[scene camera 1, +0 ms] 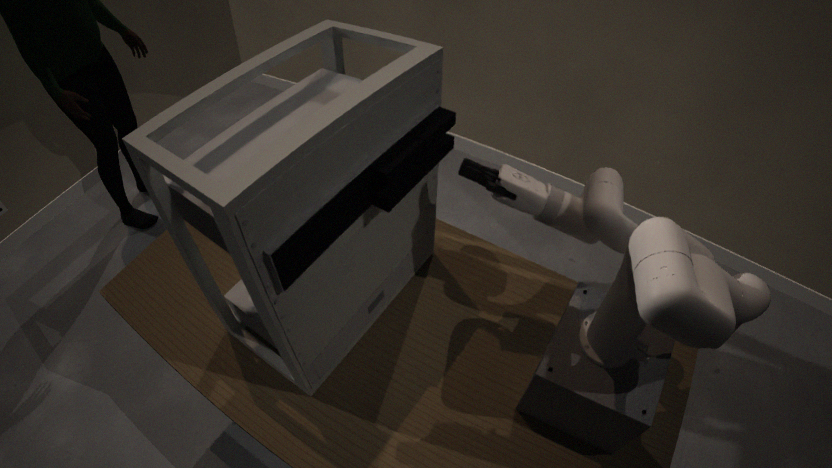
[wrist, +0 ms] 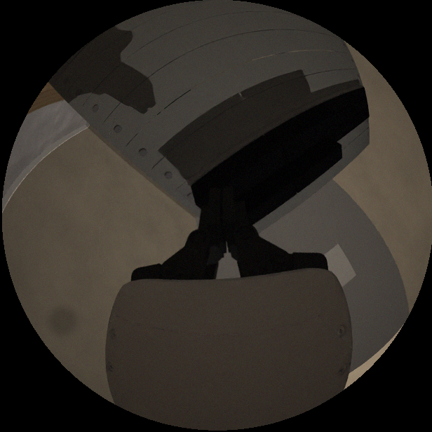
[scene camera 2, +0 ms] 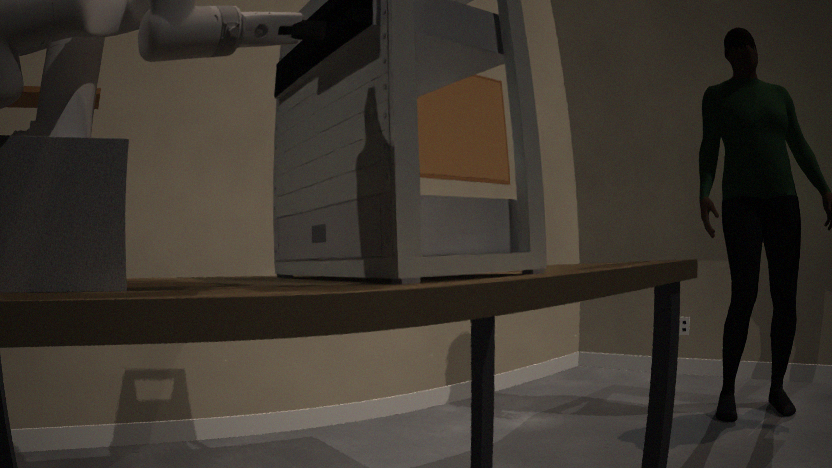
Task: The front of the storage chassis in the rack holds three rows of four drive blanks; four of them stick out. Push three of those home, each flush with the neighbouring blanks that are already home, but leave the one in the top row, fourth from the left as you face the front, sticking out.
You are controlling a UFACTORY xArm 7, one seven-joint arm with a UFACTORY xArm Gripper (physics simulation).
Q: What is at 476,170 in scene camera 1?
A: My gripper.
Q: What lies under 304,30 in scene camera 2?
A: My gripper.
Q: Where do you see a grey rack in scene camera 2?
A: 346,183
